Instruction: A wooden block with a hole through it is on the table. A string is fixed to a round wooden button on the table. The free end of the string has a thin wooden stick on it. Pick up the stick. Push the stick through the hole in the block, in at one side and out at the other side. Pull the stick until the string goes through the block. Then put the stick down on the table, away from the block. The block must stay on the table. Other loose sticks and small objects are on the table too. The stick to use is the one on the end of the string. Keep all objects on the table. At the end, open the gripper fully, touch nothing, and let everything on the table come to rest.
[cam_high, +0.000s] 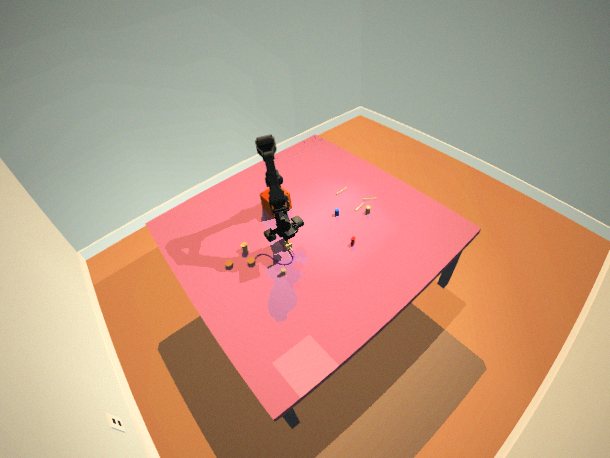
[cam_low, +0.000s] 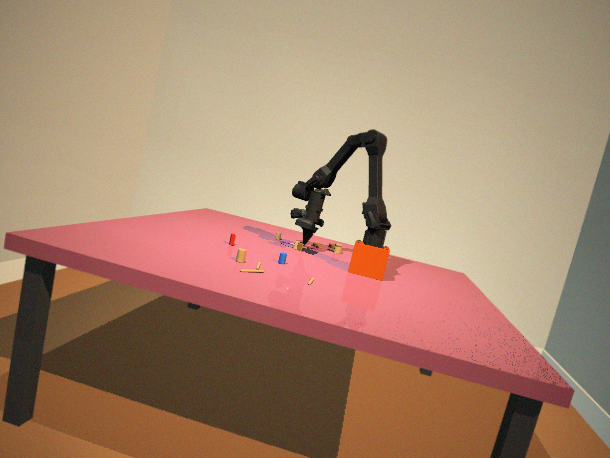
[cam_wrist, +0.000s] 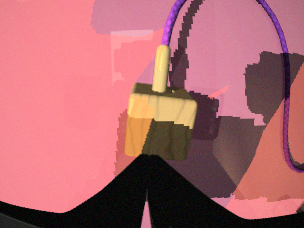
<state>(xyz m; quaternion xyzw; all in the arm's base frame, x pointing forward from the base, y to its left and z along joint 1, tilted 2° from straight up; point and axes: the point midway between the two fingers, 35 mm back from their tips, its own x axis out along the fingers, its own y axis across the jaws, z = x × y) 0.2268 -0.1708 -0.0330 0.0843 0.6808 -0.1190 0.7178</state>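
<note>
The wooden block lies 20 mm ahead of my gripper tip, 10 mm to the right of it and 10 mm below it. The rest, counted from my gripper tip: round wooden button: 60 mm behind, 180 mm to the right, 20 mm below; thin wooden stick: 30 mm ahead, 10 mm to the right, 10 mm below; red peg: 240 mm ahead, 200 mm to the left, 10 mm below.
</note>
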